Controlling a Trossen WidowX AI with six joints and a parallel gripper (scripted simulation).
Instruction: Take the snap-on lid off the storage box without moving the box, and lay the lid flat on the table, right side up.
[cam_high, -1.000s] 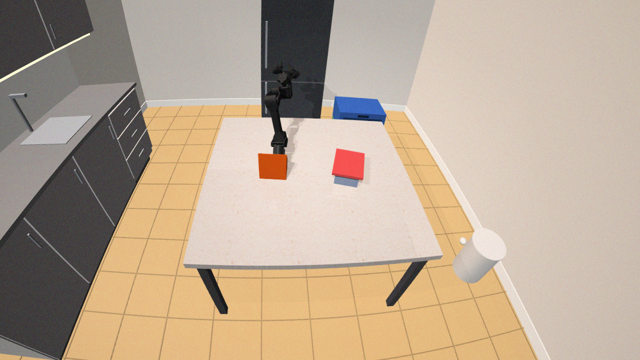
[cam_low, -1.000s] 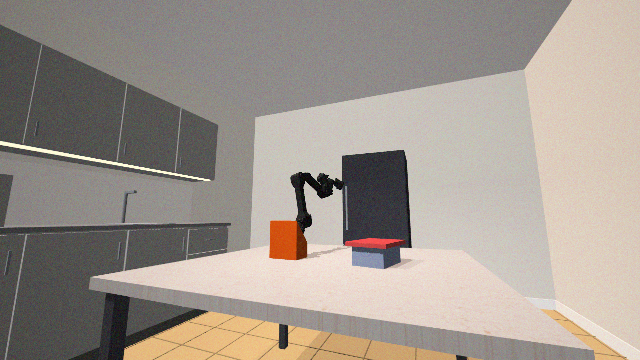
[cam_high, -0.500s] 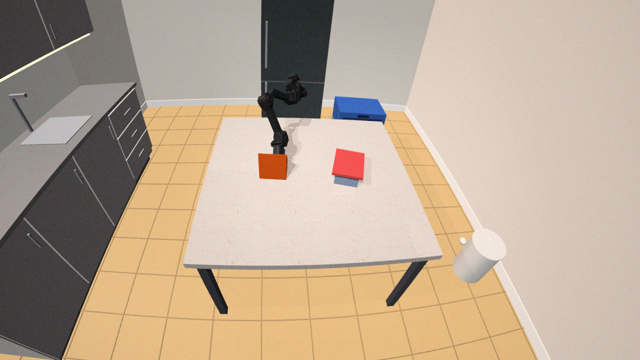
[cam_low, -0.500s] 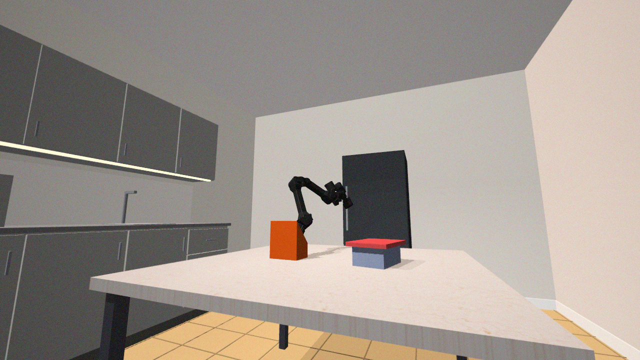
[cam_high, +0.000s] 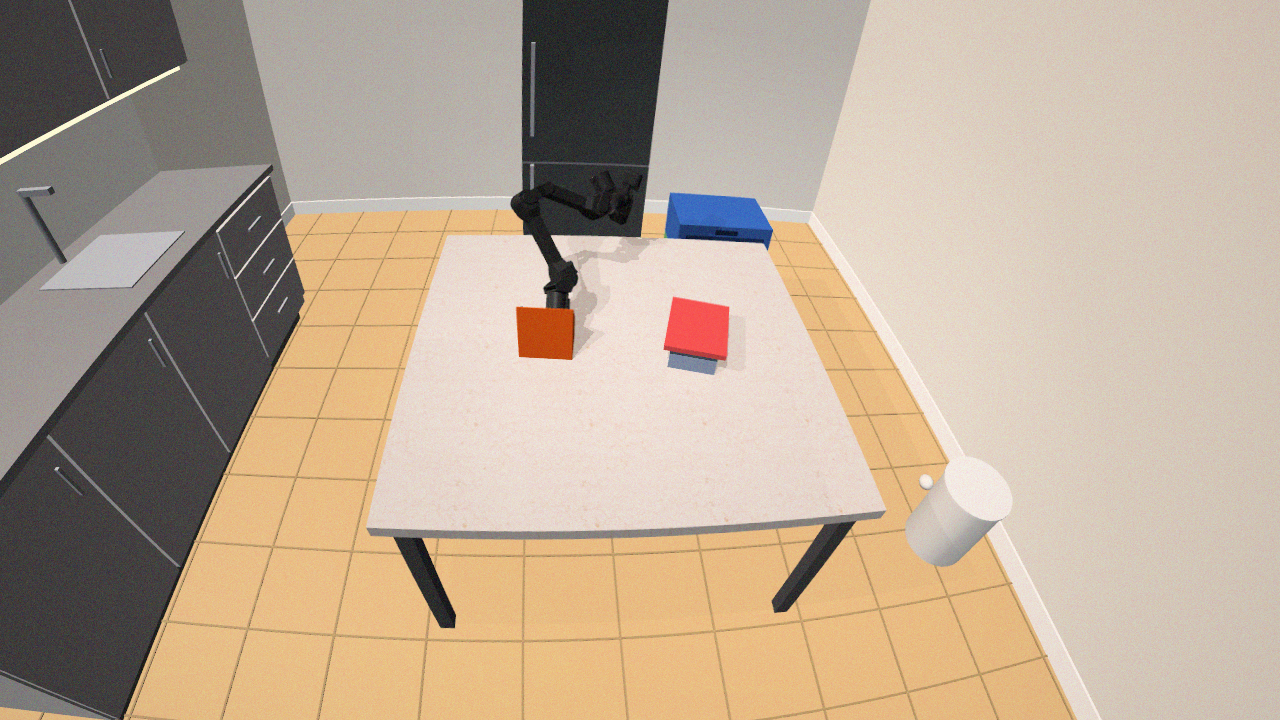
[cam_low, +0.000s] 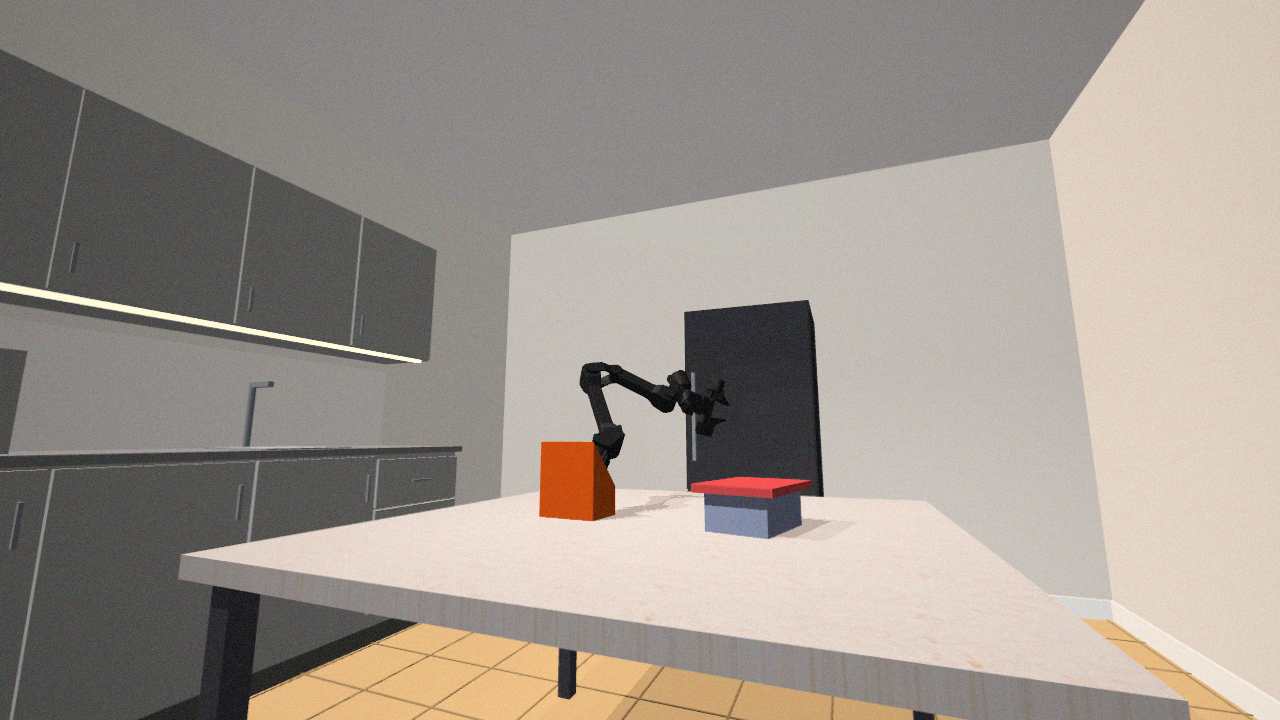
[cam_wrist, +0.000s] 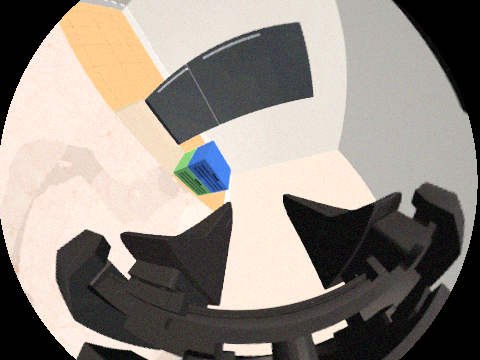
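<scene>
Right now the red lid is 14 cm ahead of my gripper tip, 51 cm to the right of it and 19 cm below it. Also, from my gripper tip: grey-blue storage box 14 cm ahead, 51 cm to the right, 23 cm below.
</scene>
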